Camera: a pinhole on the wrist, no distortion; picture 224 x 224 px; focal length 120.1 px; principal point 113.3 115.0 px. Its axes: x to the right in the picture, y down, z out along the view. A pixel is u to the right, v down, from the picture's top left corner.
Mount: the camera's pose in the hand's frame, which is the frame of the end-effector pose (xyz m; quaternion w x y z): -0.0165 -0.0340 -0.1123 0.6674 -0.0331 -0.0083 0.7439
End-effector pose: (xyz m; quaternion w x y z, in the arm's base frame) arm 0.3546 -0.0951 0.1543 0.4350 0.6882 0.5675 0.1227
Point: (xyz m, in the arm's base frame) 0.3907 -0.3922 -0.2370
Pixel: 55 140
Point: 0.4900 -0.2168 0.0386
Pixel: 123 110
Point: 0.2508 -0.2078 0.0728
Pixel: 36 192
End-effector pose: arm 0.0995 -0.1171 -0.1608 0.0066 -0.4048 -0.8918 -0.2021
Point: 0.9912 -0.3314 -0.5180
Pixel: outside the picture
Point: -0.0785 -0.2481 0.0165
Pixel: behind the camera
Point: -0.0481 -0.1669 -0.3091
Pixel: 12 86
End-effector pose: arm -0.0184 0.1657 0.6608 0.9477 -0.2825 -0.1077 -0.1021
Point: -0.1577 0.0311 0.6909
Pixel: outside the picture
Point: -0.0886 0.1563 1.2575
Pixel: 46 93
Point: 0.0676 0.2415 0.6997
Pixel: 170 31
